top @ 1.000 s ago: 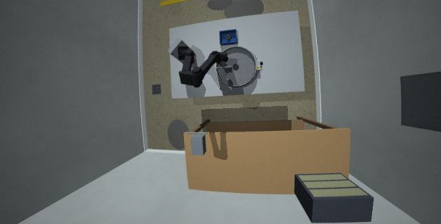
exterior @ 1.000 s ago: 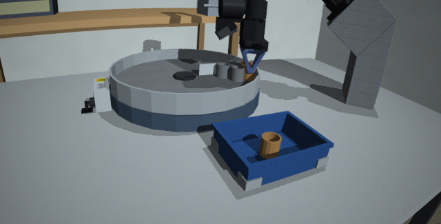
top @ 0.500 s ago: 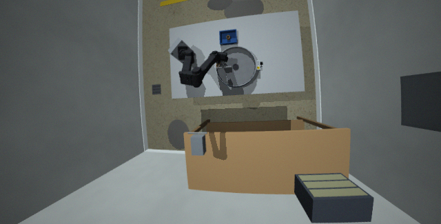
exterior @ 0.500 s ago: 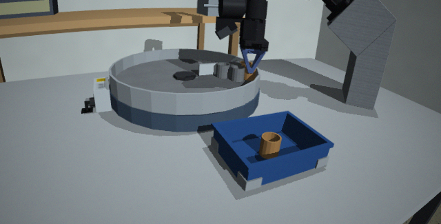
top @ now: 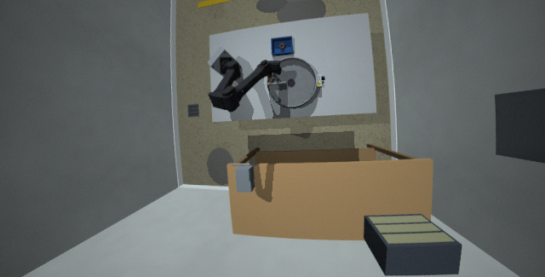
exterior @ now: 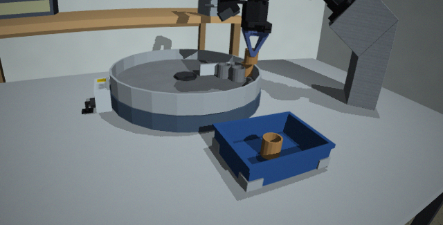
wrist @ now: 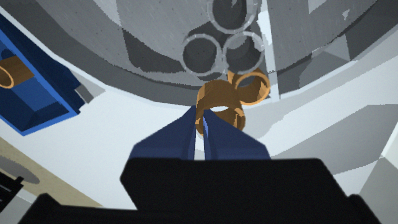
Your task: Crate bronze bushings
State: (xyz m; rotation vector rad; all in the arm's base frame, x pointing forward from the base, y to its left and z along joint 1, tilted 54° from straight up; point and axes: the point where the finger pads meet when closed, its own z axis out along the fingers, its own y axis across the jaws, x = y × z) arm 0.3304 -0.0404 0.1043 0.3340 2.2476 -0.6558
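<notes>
Now: the crate 24 cm to the left of my hand, 16 cm ahead of it and 11 cm below it. Round my hand: turning table 15 cm ahead, 10 cm to the right, 8 cm below.
</notes>
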